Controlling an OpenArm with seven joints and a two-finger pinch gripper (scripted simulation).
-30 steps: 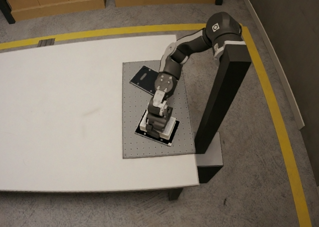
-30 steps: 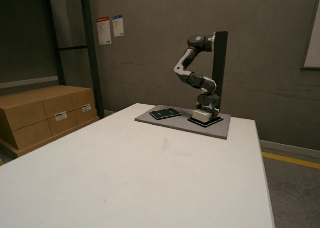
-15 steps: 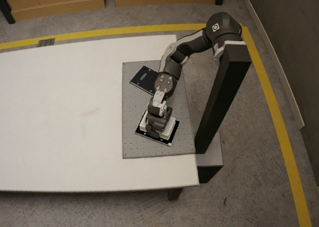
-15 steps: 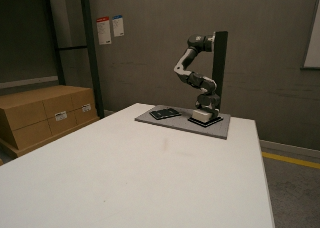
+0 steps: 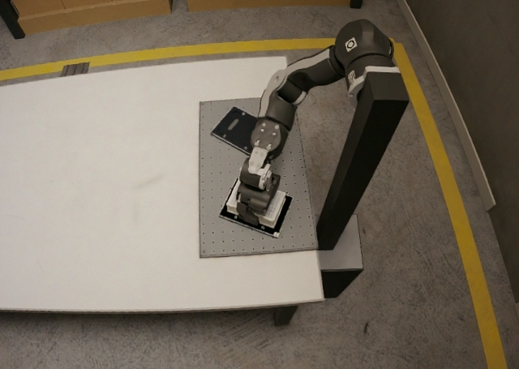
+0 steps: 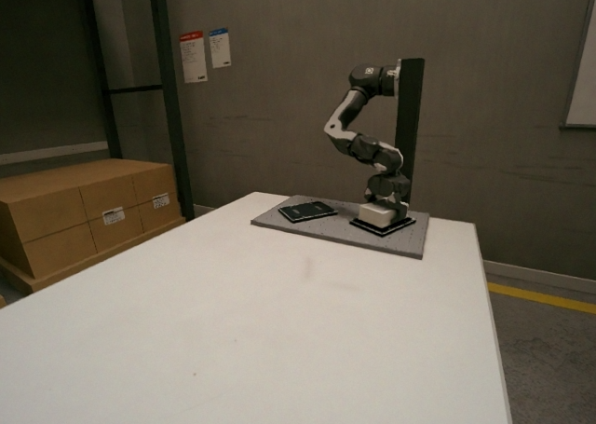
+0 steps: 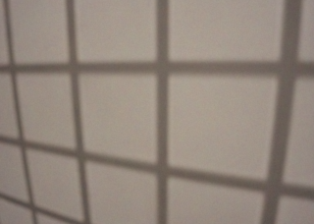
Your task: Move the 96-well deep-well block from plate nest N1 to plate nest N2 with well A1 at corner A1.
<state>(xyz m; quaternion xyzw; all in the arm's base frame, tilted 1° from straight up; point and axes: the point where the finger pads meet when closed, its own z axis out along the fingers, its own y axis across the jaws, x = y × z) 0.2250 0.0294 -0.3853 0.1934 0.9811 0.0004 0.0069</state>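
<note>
Now: the white deep-well block 1 cm above my hand. The rest, counted from my hand: nest 2 cm below.
</note>
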